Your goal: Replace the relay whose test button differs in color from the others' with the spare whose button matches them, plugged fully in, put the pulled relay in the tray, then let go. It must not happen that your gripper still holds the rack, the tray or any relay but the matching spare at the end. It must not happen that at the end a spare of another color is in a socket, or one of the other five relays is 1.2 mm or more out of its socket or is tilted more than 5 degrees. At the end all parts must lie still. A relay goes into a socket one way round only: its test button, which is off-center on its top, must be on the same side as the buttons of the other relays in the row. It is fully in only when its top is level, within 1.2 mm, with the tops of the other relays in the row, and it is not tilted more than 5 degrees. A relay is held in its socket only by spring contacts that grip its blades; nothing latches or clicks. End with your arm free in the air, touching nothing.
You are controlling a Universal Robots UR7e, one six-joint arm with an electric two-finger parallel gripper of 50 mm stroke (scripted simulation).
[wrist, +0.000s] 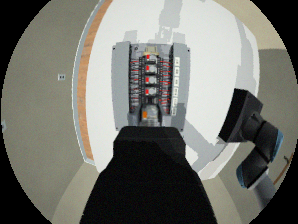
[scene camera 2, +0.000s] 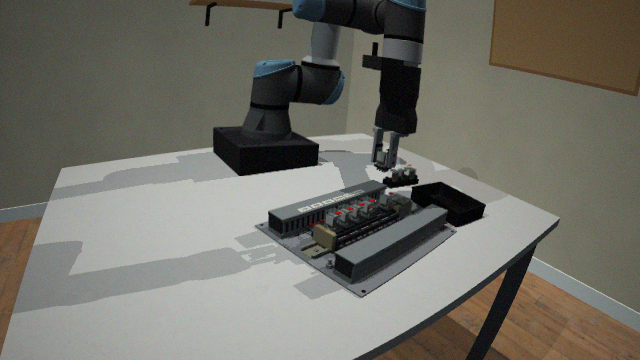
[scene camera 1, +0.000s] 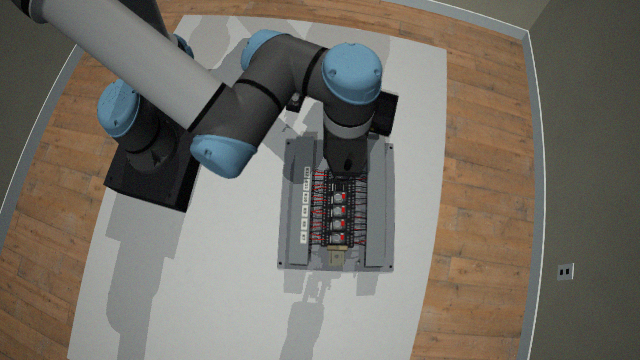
Labels:
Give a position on a black tray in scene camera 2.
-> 465,209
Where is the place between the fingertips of my gripper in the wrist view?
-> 149,109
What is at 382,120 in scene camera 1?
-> A black tray.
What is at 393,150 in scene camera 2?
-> My gripper.

